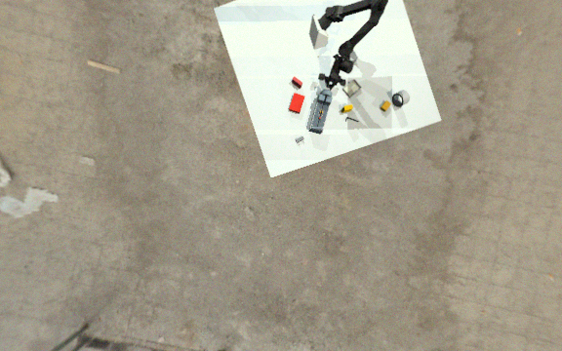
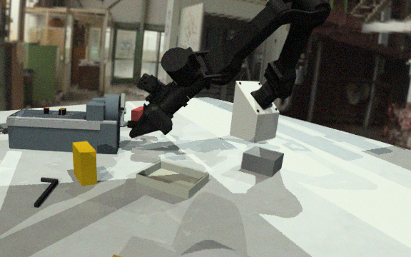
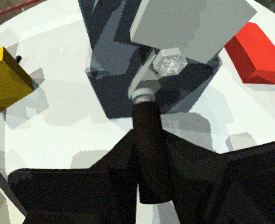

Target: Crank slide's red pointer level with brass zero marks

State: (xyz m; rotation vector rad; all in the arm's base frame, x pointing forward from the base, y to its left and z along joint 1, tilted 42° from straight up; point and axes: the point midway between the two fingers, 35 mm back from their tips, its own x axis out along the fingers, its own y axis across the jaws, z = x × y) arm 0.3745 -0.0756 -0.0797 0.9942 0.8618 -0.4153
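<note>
My gripper tip is now 3 cm below the dark crank handle, 1 cm to the right of it and 1 cm past it. Round my gripper tip: red pointer 15 cm ahead, 14 cm to the right, 5 cm above; shallow grey tray 18 cm to the left, 5 cm ahead, 3 cm below; yellow block 17 cm ahead, 7 cm to the left.
</note>
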